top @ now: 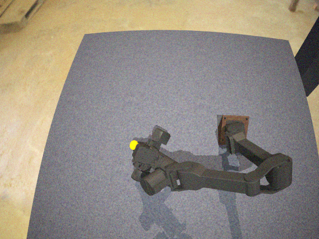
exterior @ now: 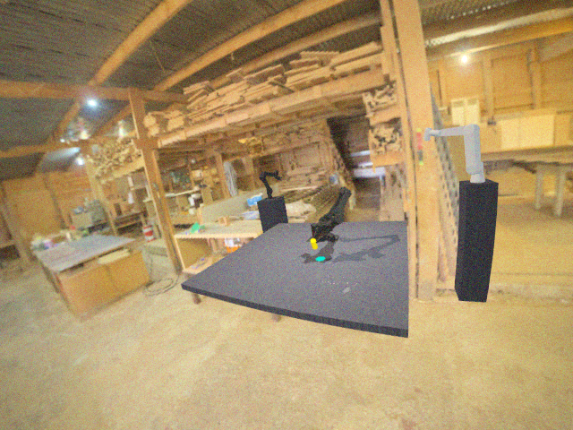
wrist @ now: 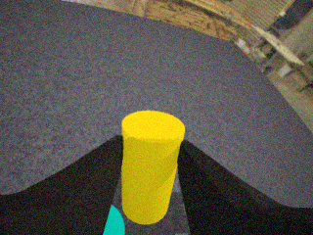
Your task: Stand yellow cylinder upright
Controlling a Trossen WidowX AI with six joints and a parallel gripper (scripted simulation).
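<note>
Now: the cyan circle 13 cm below my gripper tip, 3 cm behind it and 2 cm to the left of it. The rest, counted from my gripper tip: yellow tall cylinder (2 cm below, 1 cm behind).
</note>
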